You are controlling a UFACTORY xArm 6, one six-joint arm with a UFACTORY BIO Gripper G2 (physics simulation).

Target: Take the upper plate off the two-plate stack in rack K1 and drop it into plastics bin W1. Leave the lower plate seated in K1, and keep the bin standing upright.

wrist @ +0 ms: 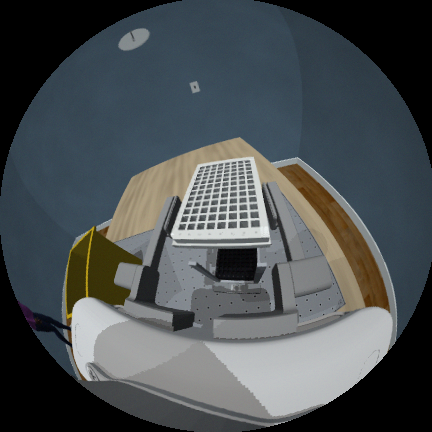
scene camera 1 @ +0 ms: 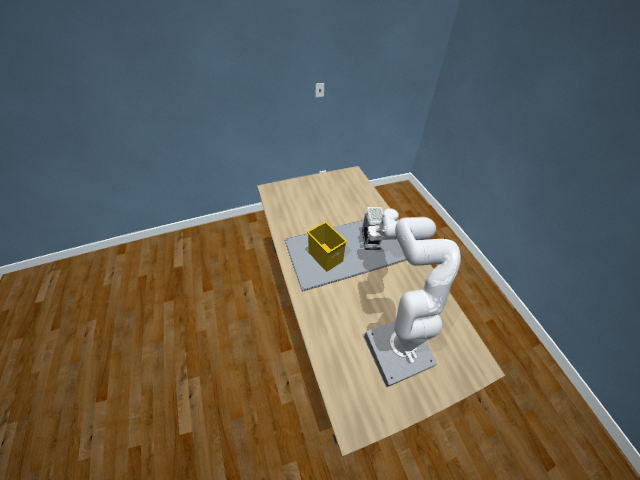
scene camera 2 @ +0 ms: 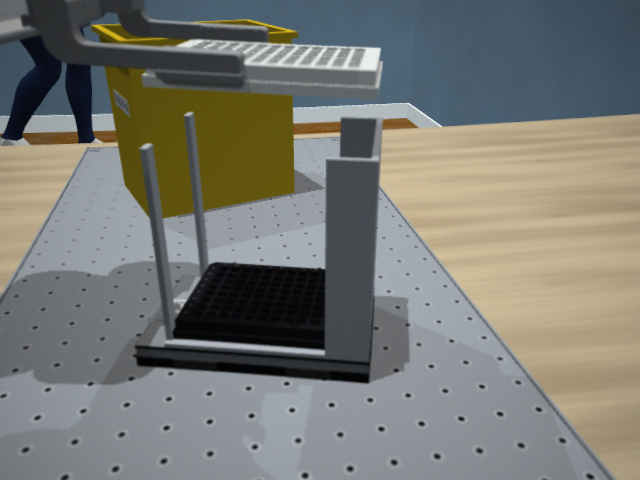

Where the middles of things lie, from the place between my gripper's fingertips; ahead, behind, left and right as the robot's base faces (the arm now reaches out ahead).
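From my hand: white plate point(scene camera 2: 281, 69), 1 cm ahead, 1 cm below; black plate point(scene camera 2: 280, 306), 1 cm ahead, 17 cm below; plastics bin W1 point(scene camera 2: 245, 141), 3 cm behind, 31 cm to the left, 11 cm below.
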